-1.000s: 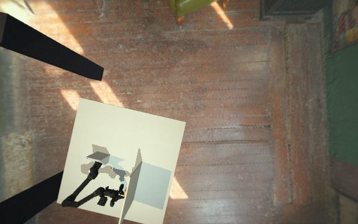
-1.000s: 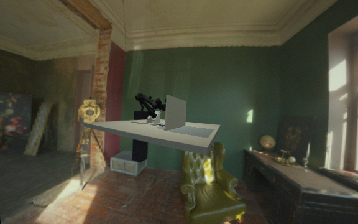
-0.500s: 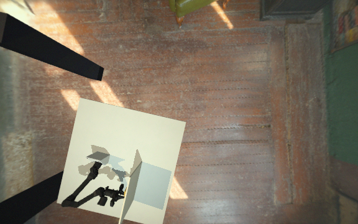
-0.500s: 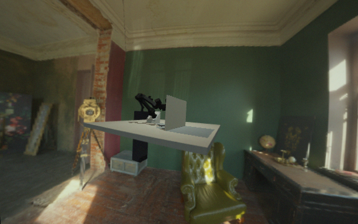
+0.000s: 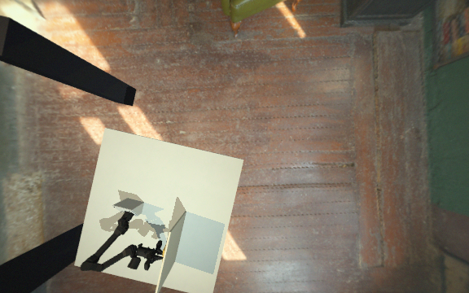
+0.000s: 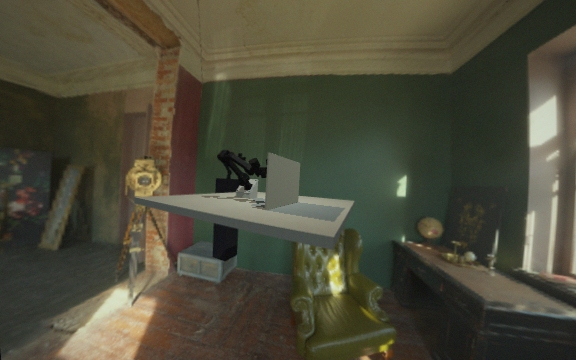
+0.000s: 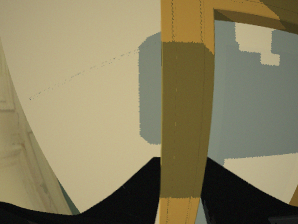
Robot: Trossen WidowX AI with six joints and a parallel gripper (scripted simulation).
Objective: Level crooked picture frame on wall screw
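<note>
Now: the yellow picture frame 10 mm ahead of my gripper tip, 10 mm to the left of it and 50 mm below it. Also, from my gripper tip: cream wall panel 20 mm ahead, 20 mm to the left, 70 mm below.
</note>
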